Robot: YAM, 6 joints.
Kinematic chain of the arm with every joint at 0, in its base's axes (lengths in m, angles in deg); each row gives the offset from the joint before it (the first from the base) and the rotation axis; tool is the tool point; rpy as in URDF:
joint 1: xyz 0 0 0.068 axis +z
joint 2: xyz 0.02 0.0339 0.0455 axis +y
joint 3: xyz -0.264 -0.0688 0 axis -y
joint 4: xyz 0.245 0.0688 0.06 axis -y
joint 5: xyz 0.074 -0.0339 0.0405 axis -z
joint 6: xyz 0.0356 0 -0.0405 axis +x
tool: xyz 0 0 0 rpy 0 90 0
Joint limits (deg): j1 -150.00..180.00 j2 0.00..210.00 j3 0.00..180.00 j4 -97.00..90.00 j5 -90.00..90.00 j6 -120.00..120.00
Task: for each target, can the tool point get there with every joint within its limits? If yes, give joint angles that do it. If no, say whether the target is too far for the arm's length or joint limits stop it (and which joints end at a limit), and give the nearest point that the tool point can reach.
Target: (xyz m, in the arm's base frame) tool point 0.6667 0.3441 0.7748
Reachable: no: too far | nearest point 0.4300 0.2219 0.5336 | short by 0.359 m
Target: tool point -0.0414 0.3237 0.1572
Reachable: yes | joints 95.28 104.66 32.38 74.12 -18.81 -28.34
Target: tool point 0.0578 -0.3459 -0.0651
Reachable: yes | joints -75.63 146.93 55.69 36.26 57.17 -0.64
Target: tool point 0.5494 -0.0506 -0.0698
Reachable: yes | joints -8.11 174.51 130.96 -15.81 -50.24 41.88
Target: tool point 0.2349 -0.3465 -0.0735
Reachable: yes | joints -60.52 172.79 119.64 -81.62 -72.61 80.26
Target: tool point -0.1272 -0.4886 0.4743
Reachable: yes | joints -100.87 141.90 165.60 6.68 66.92 -17.40
